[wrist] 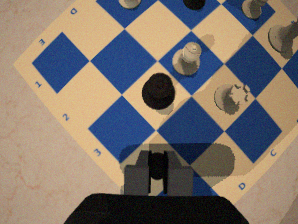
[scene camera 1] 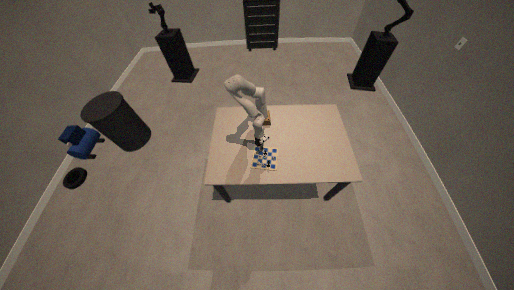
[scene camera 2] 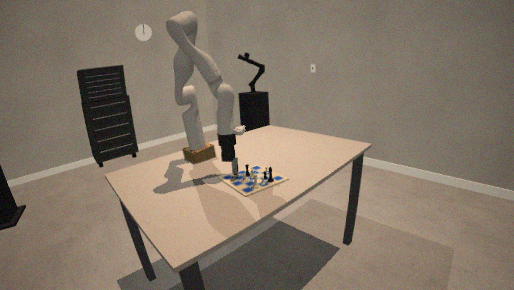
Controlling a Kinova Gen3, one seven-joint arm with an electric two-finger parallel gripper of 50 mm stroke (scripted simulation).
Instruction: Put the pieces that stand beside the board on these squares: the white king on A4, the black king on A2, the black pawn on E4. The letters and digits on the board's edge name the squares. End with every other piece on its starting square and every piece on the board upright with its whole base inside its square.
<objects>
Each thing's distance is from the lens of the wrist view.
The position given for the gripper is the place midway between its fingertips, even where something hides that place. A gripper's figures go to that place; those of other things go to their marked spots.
gripper (wrist: 157,165): 18 cm
blue-and-cream chessboard (wrist: 89,70): 20 cm
</objects>
